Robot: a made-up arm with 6 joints.
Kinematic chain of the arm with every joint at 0, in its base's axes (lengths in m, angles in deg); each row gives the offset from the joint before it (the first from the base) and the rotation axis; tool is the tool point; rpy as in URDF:
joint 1: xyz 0 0 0.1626 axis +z
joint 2: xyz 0 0 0 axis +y
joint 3: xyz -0.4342 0 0.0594 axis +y
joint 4: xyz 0.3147 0 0.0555 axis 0.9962 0 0.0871
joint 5: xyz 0 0 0 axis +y
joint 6: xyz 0.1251 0 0.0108 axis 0.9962 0 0.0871
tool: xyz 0 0 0 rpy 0 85 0
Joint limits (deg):
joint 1: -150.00..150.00
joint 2: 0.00..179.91
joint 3: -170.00..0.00
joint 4: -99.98..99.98
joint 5: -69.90..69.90
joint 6: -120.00..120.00
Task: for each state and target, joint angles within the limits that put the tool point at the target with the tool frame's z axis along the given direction. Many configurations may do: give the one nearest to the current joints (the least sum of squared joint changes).
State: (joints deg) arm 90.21 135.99 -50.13 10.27 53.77 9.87
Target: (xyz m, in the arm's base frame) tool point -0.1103 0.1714 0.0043 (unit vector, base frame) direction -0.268 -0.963 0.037
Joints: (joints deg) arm 104.69 154.25 -33.20 32.44 69.77 9.87
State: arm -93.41 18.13 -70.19 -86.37 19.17 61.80
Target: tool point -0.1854 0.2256 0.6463 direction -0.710 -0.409 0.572
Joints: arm -70.87 8.01 -64.30 -99.87 54.84 61.80
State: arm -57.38 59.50 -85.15 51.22 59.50 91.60
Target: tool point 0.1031 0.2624 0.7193 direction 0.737 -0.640 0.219
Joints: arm -91.76 21.19 -93.92 53.67 69.81 91.60
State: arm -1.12 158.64 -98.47 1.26 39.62 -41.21
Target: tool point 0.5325 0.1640 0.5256 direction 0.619 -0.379 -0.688
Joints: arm 24.95 107.41 -106.93 -40.13 69.77 -41.21
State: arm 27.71 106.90 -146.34 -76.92 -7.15 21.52
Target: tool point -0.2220 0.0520 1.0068 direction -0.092 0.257 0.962
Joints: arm -5.39 60.78 -150.02 -79.81 -14.54 21.52
